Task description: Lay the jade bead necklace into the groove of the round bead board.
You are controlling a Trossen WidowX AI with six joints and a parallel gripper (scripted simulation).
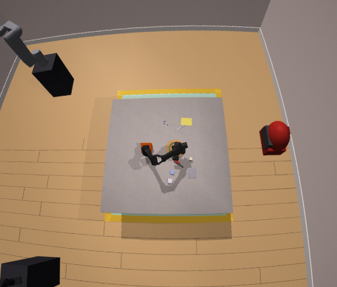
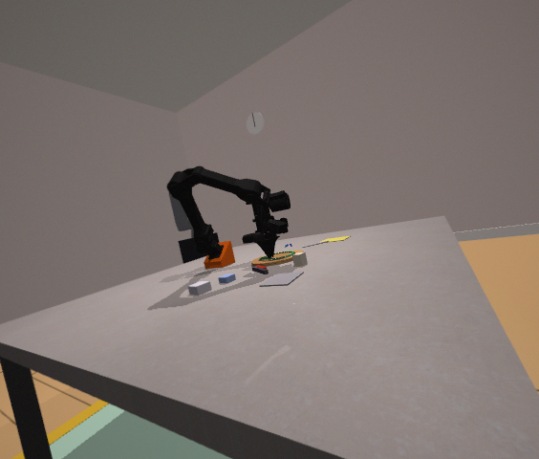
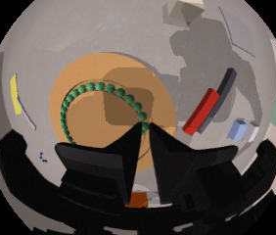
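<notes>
Now: the round wooden bead board 6 cm to the left of my gripper tip, 1 cm below it and 1 cm behind it. Round my gripper tip: beige cube 14 cm ahead, 7 cm to the right; then red-handled tool 9 cm to the right, 2 cm below; then blue block 19 cm to the right, 6 cm behind, 1 cm below.
</notes>
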